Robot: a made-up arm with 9 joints. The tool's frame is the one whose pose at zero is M. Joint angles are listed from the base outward.
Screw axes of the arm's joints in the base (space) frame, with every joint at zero. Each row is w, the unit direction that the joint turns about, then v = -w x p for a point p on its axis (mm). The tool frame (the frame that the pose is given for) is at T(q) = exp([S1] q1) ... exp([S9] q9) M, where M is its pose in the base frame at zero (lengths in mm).
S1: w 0 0 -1 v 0.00 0.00 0.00
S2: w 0 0 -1 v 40.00 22.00 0.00
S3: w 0 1 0 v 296.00 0.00 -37.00
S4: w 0 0 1 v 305.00 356.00 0.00
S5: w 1 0 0 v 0.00 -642.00 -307.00
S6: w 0 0 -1 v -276.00 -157.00 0.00
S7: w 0 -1 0 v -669.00 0.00 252.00
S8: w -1 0 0 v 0.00 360.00 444.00
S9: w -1 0 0 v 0.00 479.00 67.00
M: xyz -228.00 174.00 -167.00 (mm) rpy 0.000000 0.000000 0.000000 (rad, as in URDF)
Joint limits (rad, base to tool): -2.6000..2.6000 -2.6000..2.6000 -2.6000..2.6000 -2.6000..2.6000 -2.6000..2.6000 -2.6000..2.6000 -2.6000..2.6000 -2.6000..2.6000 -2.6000..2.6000
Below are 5 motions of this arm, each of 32 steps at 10 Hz.
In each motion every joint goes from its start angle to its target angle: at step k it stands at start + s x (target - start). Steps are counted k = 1, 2, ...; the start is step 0. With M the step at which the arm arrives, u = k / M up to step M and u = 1 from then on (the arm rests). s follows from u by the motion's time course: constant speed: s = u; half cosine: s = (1 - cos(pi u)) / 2; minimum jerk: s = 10 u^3 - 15 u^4 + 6 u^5.
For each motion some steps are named. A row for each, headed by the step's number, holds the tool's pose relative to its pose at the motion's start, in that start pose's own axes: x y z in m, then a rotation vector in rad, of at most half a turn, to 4 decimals.
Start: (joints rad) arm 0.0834 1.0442 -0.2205 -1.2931 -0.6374 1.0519 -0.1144 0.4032 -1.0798
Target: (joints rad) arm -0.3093 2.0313 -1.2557 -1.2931 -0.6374 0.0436 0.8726 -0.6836 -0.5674
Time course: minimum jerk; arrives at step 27
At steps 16, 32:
16: -0.3054 -0.2334 -0.4371 0.9218 -0.2055 0.2870
32: -0.3319 -0.0826 -0.7446 1.4127 -0.5701 0.5290

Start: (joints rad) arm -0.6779 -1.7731 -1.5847 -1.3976 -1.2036 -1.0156 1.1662 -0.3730 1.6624
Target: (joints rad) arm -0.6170 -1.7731 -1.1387 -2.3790 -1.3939 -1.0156 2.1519 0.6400 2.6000
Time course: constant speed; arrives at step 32
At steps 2, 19, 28, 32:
2: -0.0094 0.0046 -0.0263 -0.1318 0.0334 -0.0047
19: -0.1512 -0.1620 -0.2995 -1.3600 0.2839 0.1095
28: -0.2426 -0.4318 -0.3414 -2.0725 0.3520 0.2602
32: -0.2685 -0.5743 -0.3021 -2.3996 0.3608 0.3402

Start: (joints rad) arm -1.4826 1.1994 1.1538 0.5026 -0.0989 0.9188 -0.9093 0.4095 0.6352
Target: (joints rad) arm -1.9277 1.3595 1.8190 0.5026 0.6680 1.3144 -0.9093 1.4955 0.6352
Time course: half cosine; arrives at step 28
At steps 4, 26, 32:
4: 0.0138 0.0009 -0.0083 -0.0462 0.0338 0.0439
26: 0.2350 0.1210 -0.3460 -0.7067 0.5560 1.0601
32: 0.2354 0.1233 -0.3528 -0.7108 0.5603 1.0761

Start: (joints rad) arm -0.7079 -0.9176 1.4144 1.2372 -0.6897 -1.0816 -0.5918 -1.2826 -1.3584
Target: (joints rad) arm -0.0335 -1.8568 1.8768 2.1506 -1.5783 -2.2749 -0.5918 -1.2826 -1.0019
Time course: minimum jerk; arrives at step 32
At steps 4, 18, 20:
4: 0.0006 0.0110 -0.0028 -0.0322 0.0071 -0.0239
18: 0.1175 0.3073 -0.3516 -1.2074 0.2631 -0.7654
20: 0.1300 0.3194 -0.4420 -1.4069 0.2883 -0.8706

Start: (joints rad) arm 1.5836 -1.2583 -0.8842 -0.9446 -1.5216 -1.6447 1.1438 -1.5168 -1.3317
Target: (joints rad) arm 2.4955 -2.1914 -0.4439 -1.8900 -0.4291 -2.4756 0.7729 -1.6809 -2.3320
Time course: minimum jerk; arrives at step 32
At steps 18, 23, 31, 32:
18: -0.0755 -0.4233 -0.3112 1.2304 0.3688 0.1449
23: -0.1173 -0.5205 -0.4684 1.5197 0.5379 0.0864
31: -0.1496 -0.5732 -0.5411 1.6360 0.6040 0.0253
32: -0.1497 -0.5733 -0.5412 1.6363 0.6041 0.0252

